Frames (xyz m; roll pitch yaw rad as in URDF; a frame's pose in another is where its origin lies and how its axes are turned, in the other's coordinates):
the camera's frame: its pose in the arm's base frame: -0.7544 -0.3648 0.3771 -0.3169 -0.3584 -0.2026
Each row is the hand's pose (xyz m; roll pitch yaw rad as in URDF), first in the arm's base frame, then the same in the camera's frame.
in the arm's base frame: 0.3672 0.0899 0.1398 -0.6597 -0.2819 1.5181
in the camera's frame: 0.8599 0.8170 -0.3377 -0.3011 -0.6327 1.6164
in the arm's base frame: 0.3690 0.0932 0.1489 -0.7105 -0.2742 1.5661
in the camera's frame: 0.8642 0.8179 -0.3289 -0.3728 -0.6412 1.6736
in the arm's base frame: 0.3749 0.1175 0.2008 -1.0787 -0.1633 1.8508
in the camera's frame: 0.8832 0.8266 -0.2752 -0.8944 -0.6061 2.0402
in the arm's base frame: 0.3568 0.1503 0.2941 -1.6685 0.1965 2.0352
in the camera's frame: 0.8931 0.8238 -0.1752 -1.5967 -0.2720 2.2929
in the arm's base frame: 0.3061 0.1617 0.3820 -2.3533 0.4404 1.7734
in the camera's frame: 0.8753 0.7934 -0.0794 -2.1688 0.0014 2.0754
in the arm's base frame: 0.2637 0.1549 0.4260 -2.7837 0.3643 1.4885
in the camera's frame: 0.8531 0.7617 -0.0316 -2.4858 -0.0094 1.8029
